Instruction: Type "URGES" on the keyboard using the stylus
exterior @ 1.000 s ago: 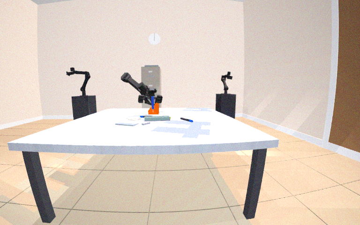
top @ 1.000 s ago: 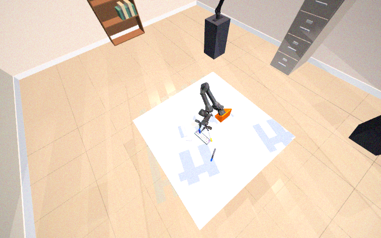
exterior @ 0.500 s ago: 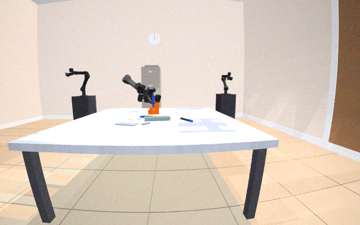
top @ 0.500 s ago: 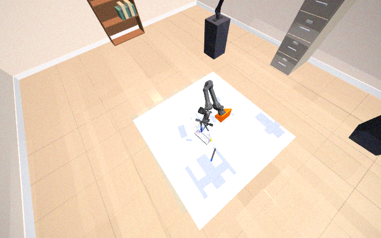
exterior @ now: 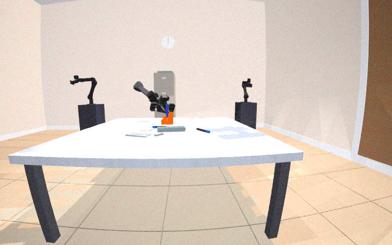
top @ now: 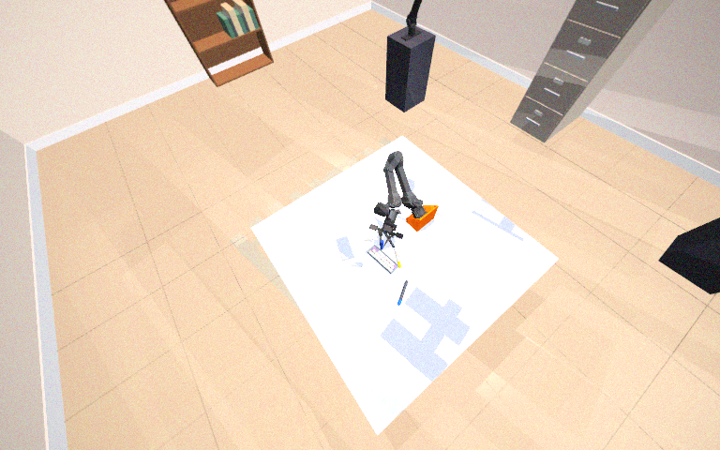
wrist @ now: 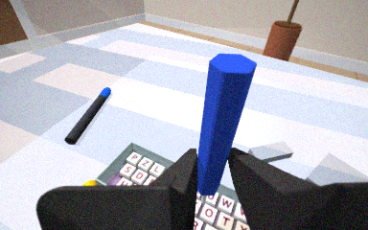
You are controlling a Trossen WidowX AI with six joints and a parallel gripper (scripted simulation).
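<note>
The yellow pen is 12 cm below my gripper tip, 8 cm to the left of it and 6 cm behind it. Also, from my gripper tip: blue stylus (2 cm below); grey block (14 cm ahead, 12 cm below, 4 cm to the right).
</note>
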